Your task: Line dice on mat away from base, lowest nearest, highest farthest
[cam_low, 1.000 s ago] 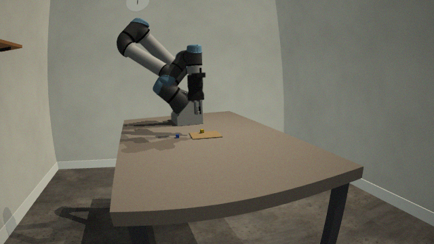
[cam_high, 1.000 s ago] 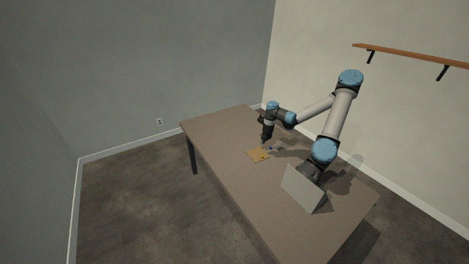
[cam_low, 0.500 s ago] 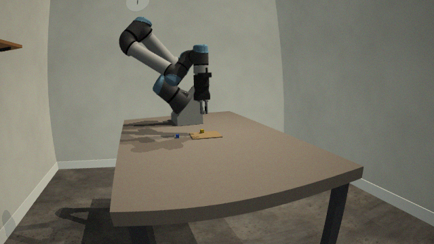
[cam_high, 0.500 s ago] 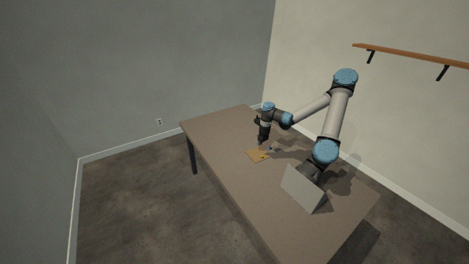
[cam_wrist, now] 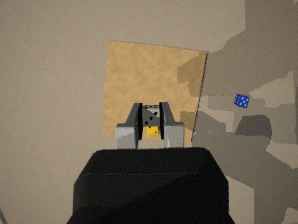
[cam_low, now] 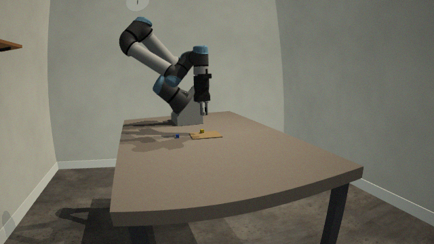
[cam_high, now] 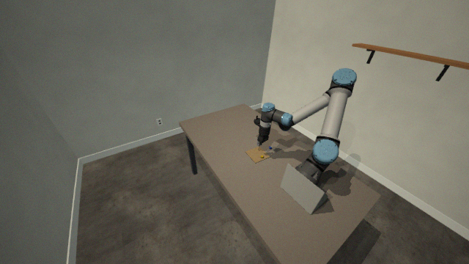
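Right now the tan mat is 110 mm below my hand. Also, from my hand: yellow die (100 mm below, 50 mm behind); then white die (10 mm below); then blue die (140 mm to the right, 110 mm below).
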